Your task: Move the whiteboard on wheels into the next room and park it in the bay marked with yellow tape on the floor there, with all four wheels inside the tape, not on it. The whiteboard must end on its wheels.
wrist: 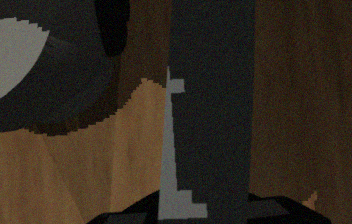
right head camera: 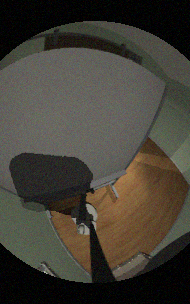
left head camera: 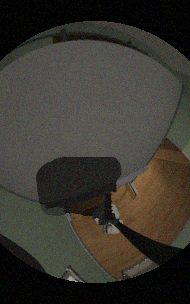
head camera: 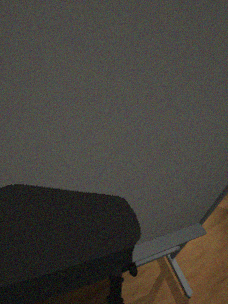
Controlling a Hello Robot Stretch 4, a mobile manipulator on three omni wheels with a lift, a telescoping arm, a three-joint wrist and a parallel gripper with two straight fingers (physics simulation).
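Frame: origin at the robot's base, x ahead, y left, z up, level; centimetres.
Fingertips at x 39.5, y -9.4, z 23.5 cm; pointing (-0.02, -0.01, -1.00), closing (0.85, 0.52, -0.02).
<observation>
A point is followed by its place in that frame.
The whiteboard (head camera: 110, 100) {x 33.8, y 2.7, z 145.9 cm} (left head camera: 90, 100) {x 31.1, y 9.1, z 147.0 cm} (right head camera: 85, 100) {x 36.8, y -4.7, z 145.7 cm} stands upright and fills much of the head views, close in front of me. Its grey tray (head camera: 172, 245) {x 40.0, y -27.9, z 73.5 cm} (left head camera: 135, 177) {x 54.1, y -48.7, z 31.9 cm} (right head camera: 110, 178) {x 41.5, y -29.0, z 73.5 cm} runs along the lower edge, and one grey foot (head camera: 180, 277) {x 41.2, y -52.5, z 7.2 cm} (left head camera: 132, 189) {x 39.7, y -51.9, z 6.7 cm} (right head camera: 114, 191) {x 41.5, y -52.7, z 7.2 cm} reaches out beneath it. A very dark patch, like a shadow, covers the board's lower left. In the wrist view my gripper (wrist: 191, 201) {x 39.5, y -9.4, z 23.5 cm} is shut on a grey bar of the whiteboard, which runs up between the fingers. The other wheels and the yellow tape do not show.
Green walls (left head camera: 40, 230) {x -21.9, y 59.8, z 83.3 cm} (right head camera: 30, 225) {x -25.3, y 57.8, z 62.2 cm} curve around the wooden floor (left head camera: 155, 215) {x -22.7, y -98.2, z -2.7 cm} (right head camera: 135, 215) {x -11.8, y -95.4, z -2.7 cm}. A pale box-like object (left head camera: 137, 267) (right head camera: 131, 265) is at the bottom of both side head views. Something dark brown (left head camera: 90, 38) (right head camera: 90, 46) shows behind the board's top edge.
</observation>
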